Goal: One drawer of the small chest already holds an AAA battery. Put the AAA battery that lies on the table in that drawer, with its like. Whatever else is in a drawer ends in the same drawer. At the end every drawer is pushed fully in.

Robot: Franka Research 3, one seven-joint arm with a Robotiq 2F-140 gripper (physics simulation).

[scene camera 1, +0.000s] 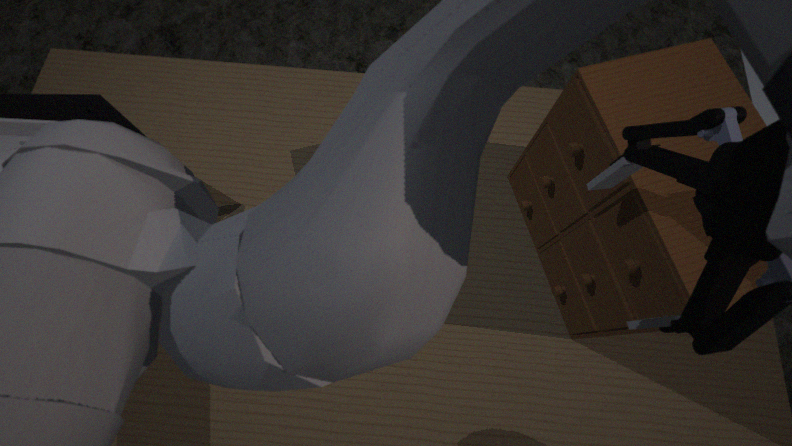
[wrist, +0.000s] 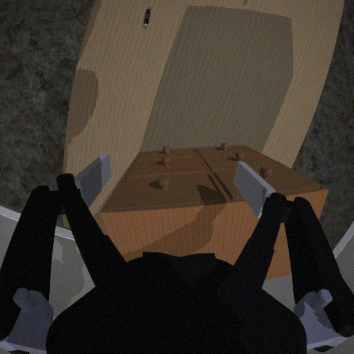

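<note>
The AAA battery (wrist: pixel 146 18), small and dark with a light end, lies on the table near the top of the wrist view. It does not show in the scene view, where the arm covers much of the table. The small wooden chest (scene camera 1: pixel 665 88) (wrist: pixel 150 227) has two columns of drawers with round knobs, and all the drawers look shut. What the drawers hold is hidden. My gripper (scene camera 1: pixel 613 254) (wrist: pixel 173 168) is open and empty. Its fingers stand wide apart above the chest, near the edge between its top and its drawer front.
The light wooden table (scene camera 1: pixel 360 404) (wrist: pixel 120 60) bears the chest near one end. My grey arm (scene camera 1: pixel 332 265) crosses the middle of the scene view. Part of a small dark thing (scene camera 1: pixel 230 208) shows beside the arm. A tiny bit of something (wrist: pixel 245 2) shows at the wrist view's top edge.
</note>
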